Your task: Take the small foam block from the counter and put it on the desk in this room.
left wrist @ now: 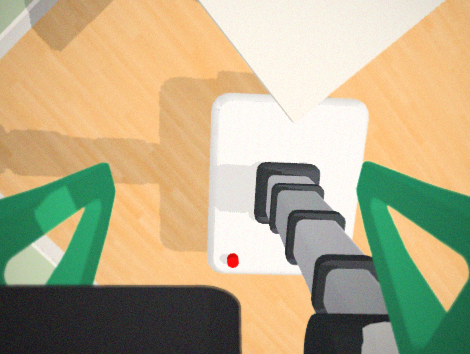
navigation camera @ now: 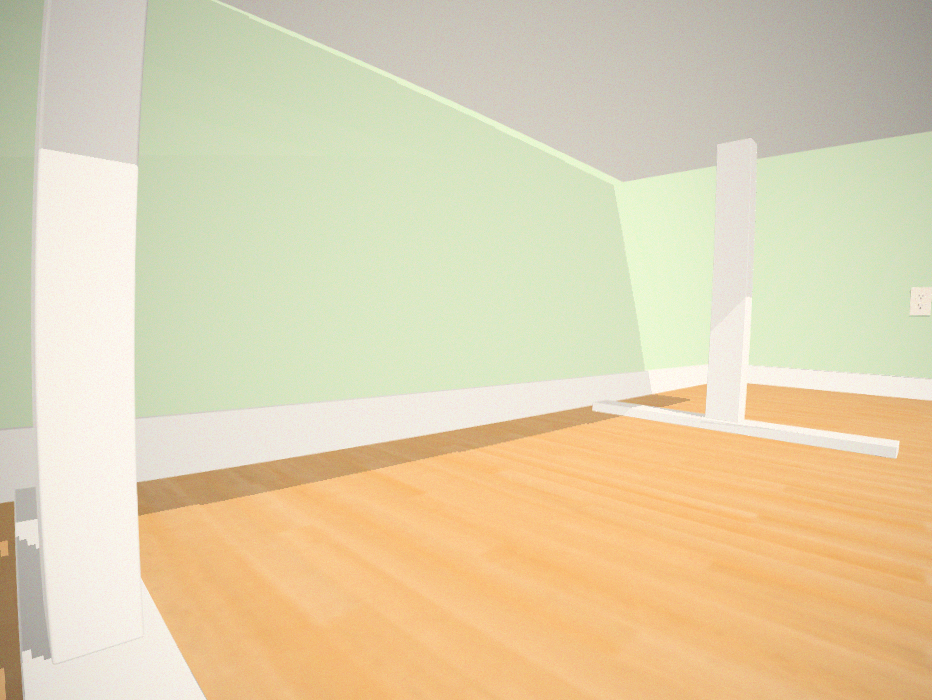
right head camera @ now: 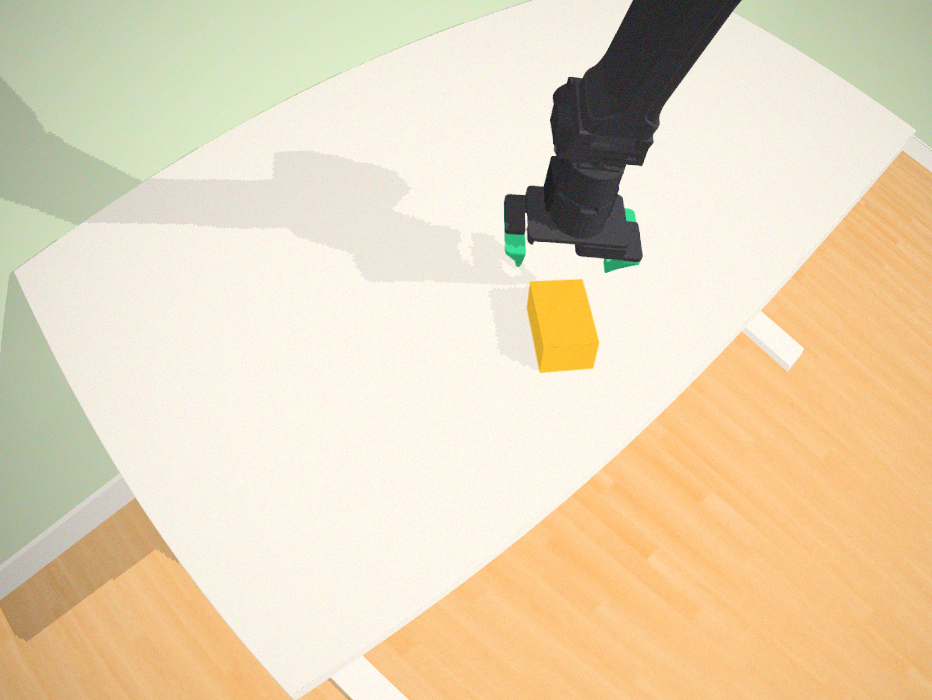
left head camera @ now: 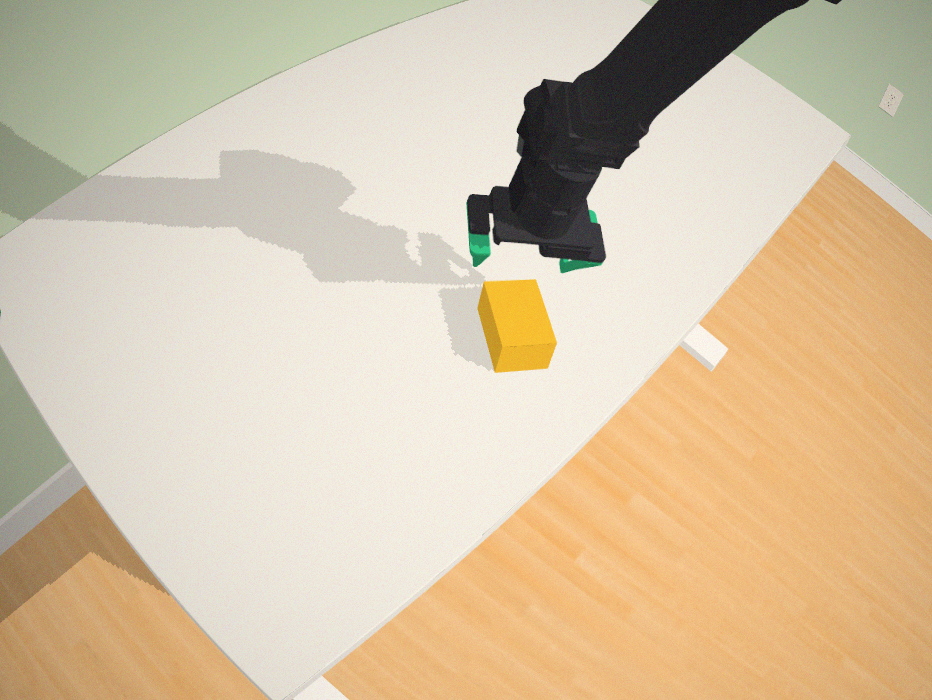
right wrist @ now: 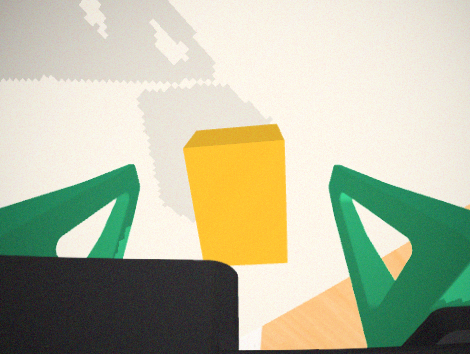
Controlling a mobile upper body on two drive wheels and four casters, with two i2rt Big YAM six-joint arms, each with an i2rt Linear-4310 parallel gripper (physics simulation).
Labels:
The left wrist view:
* my left gripper: 235,176
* white desk: 300,59
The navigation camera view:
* white desk: 634,96
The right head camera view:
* my right gripper: 562,264
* small yellow foam block: 563,330
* white desk: 303,346
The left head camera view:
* my right gripper: 518,264
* small yellow foam block: 518,332
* white desk: 256,339
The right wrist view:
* my right gripper: 234,175
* small yellow foam block: 237,179
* white desk: 375,93

